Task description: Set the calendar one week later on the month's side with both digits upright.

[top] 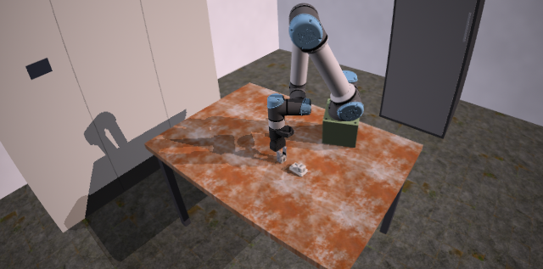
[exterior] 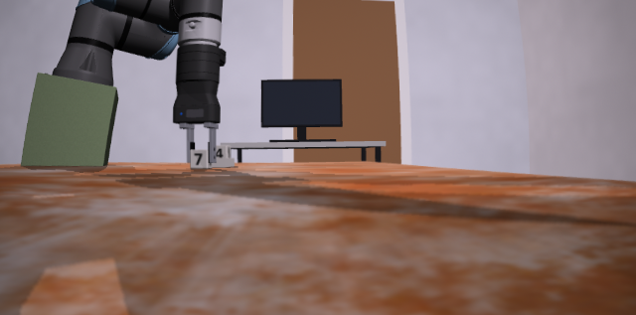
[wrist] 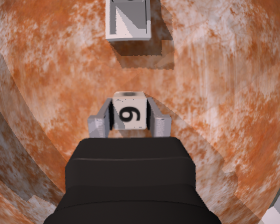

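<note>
My gripper is now 1 cm past the white tray, 11 cm to the right of it and 2 cm above it.
</note>
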